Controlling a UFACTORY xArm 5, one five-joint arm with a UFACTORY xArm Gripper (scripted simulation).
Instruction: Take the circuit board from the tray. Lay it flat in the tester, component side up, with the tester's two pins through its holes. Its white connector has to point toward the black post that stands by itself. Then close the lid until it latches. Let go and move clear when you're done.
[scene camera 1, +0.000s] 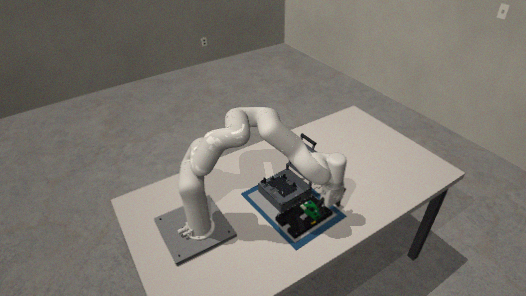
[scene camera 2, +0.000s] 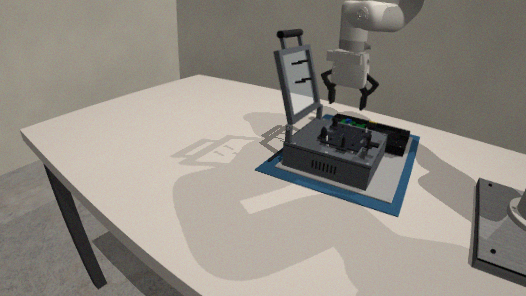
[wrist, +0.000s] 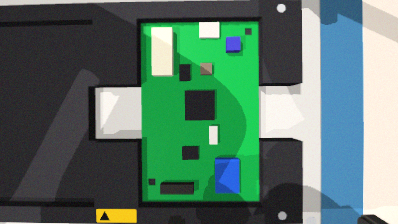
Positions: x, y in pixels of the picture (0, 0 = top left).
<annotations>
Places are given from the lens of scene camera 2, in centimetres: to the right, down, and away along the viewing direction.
my gripper (scene camera 2: 346, 106): 24, -12, 85
lid (scene camera 2: 305, 97): 10, -11, 67
dark nest (scene camera 2: 353, 135): 19, -3, 63
</annotations>
